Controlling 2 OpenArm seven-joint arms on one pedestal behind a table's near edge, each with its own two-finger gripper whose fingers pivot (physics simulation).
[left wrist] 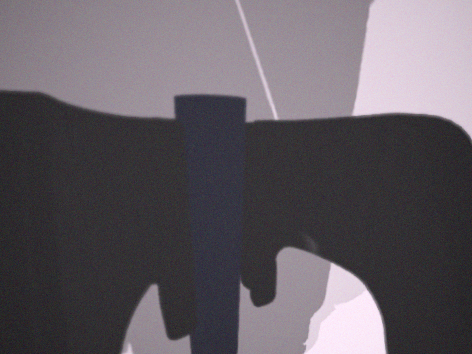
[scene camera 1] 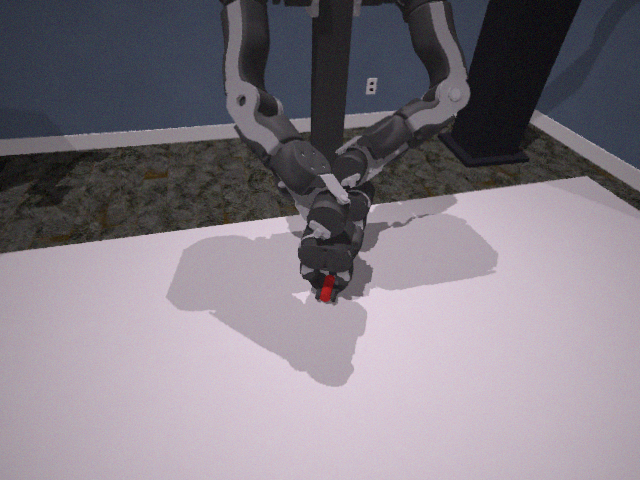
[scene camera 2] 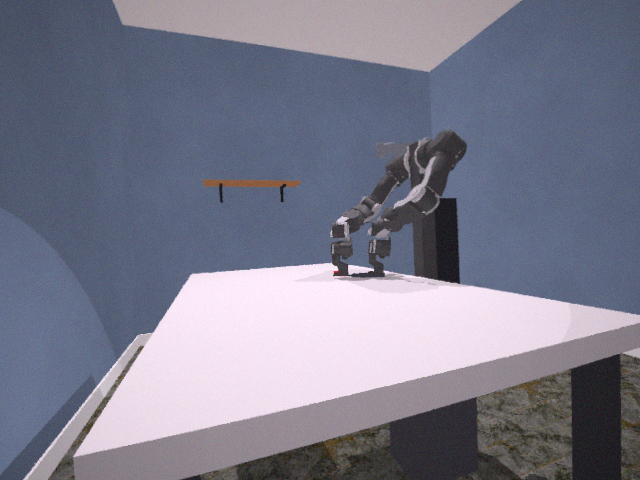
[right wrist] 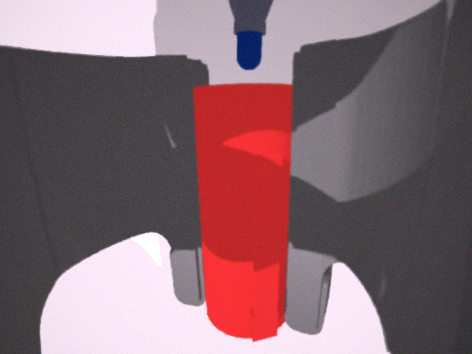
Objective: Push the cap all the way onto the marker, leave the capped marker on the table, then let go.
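Observation:
The red cap (scene camera 1: 327, 288) (scene camera 2: 336, 273) (right wrist: 245, 200) is between the fingers of my right gripper (scene camera 1: 326, 295) (scene camera 2: 341, 272) (right wrist: 246, 295), which is shut on it. The dark blue marker (scene camera 2: 361, 274) (left wrist: 216, 200) is between the fingers of my left gripper (scene camera 2: 377, 273) (left wrist: 216, 305), which is shut on it; its flat end is at the top of the left wrist view. In the right wrist view the marker's grey cone and blue tip (right wrist: 249, 50) point at the cap's near end, nearly in line, with a small gap between. In scene camera 1 the left gripper and marker are hidden behind the right arm.
Both grippers are low over the white table (scene camera 1: 465, 372) (scene camera 2: 310, 351), close together near the pedestal (scene camera 1: 328, 77). The forearms overlap in scene camera 1. Their shadows fall around the grippers. An orange wall shelf (scene camera 2: 251, 183) is in the background.

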